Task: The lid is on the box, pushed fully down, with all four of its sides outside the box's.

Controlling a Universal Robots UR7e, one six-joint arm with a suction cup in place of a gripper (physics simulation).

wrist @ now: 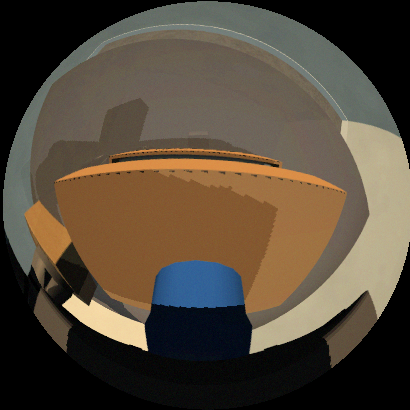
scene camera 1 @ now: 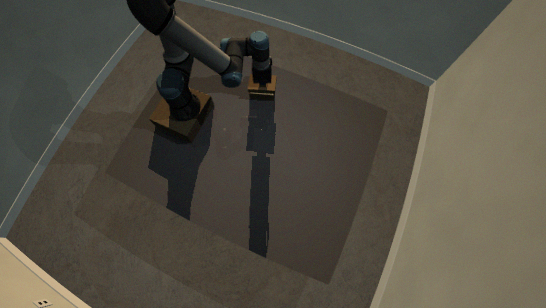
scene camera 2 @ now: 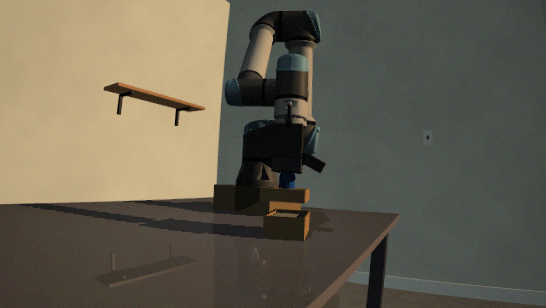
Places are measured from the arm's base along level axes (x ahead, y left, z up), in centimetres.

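Pixels of known places: hand, tool point: (wrist: 198, 266) (scene camera 1: 263, 83); arm's base, link origin: (wrist: 53, 269) (scene camera 1: 185, 107) (scene camera 2: 257, 186).
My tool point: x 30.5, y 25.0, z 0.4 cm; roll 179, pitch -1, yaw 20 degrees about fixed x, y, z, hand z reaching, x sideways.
Note:
Ahead of a thing's pixels: the offset from my tool point to its top centre. "*": to the spot under its first point. Level surfaces: height alone.
My gripper (scene camera 2: 287, 182) (wrist: 198, 284), a blue suction cup, is shut on the orange-brown lid {dy +0.0, dx -0.4, dz +1.4 cm} (scene camera 1: 262, 82) (scene camera 2: 296, 195) (wrist: 185, 215) and holds it from above, about level. The open orange-brown box {dy +0.4, dx -0.7, dz -4.3 cm} (scene camera 1: 262, 96) (scene camera 2: 284, 227) stands upright on the table. In the scene camera 2 view the lid is above the box, with a visible gap between them. In the wrist view a strip of the box's rim {* dy +4.5, dx -1.6, dz -4.3 cm} (wrist: 195, 152) shows past the lid's edge, running nearly parallel to it. The lid hides the rest of the box there. The cup is hidden in the scene camera 1 view.
The arm's base stands on a brown block (scene camera 1: 162, 115) (scene camera 2: 227, 198) (wrist: 47, 225), behind the lid in the scene camera 2 view. The box is near an edge of the dark table {dz -9.1 cm} (scene camera 1: 325, 175) (scene camera 2: 50, 250) (wrist: 240, 100). A wooden shelf (scene camera 2: 155, 97) is on the wall.

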